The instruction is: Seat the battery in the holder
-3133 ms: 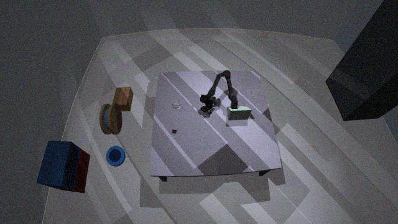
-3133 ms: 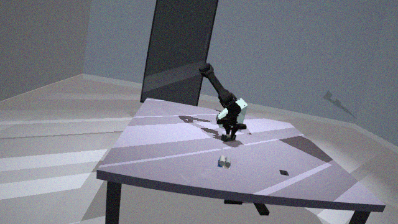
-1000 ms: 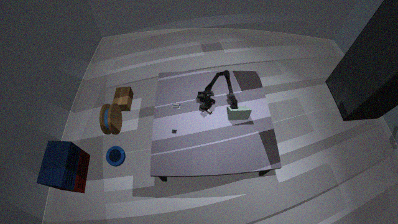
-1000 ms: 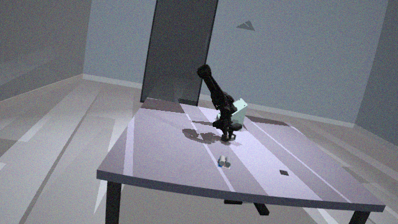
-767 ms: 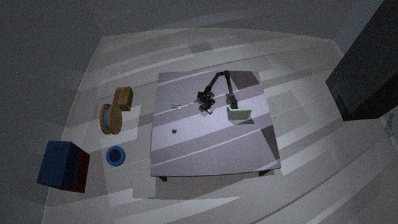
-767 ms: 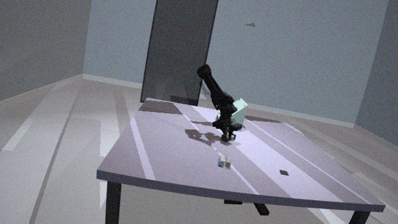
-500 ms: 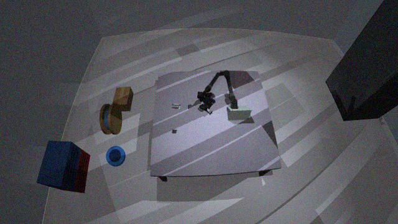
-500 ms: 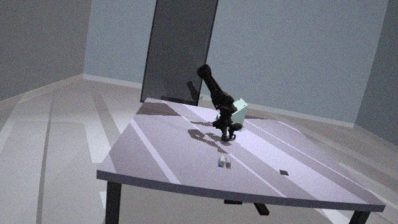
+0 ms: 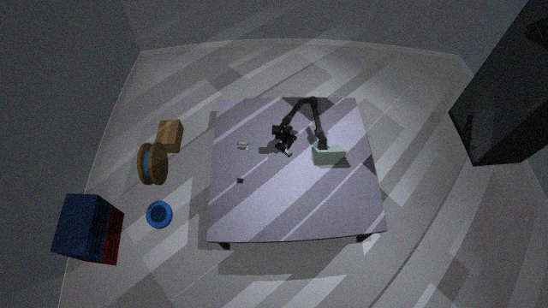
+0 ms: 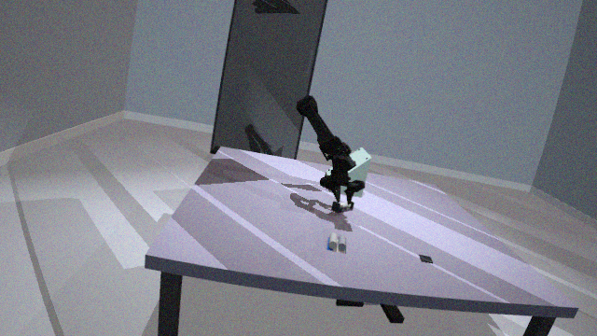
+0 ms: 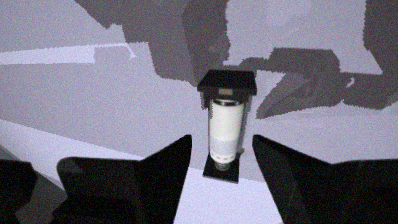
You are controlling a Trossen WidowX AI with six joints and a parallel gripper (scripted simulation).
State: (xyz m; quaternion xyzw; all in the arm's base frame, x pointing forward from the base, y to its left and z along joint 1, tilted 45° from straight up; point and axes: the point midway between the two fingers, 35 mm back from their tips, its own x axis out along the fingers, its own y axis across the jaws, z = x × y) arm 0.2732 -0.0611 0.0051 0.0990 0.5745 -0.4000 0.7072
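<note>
My gripper tip is now 10 mm to the left of the battery and 10 mm above it.
</note>
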